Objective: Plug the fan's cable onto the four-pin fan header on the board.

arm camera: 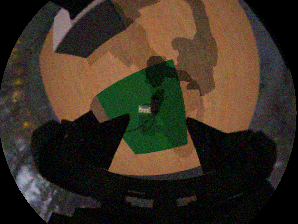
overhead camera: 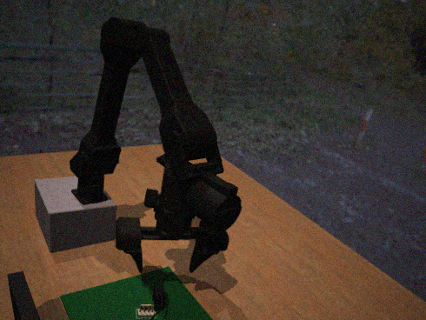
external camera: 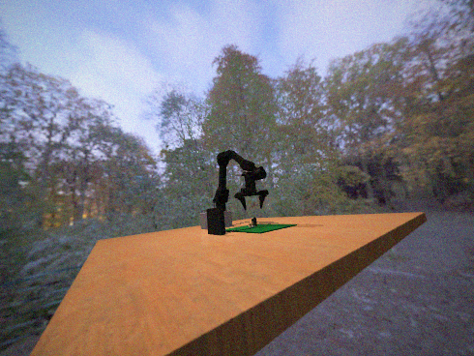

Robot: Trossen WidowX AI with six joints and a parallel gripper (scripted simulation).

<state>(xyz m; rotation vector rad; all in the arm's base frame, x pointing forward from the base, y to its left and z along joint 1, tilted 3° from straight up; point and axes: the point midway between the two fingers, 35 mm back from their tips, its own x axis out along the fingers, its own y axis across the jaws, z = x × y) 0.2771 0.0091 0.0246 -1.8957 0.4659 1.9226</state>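
Right now my gripper tip is 7 cm above the fan plug. The rest, counted from my gripper tip: fan body (24 cm to the right, 3 cm below, 3 cm behind); then four-pin fan header (9 cm below, 4 cm to the right); then green board (11 cm below, 6 cm to the right, 5 cm ahead).
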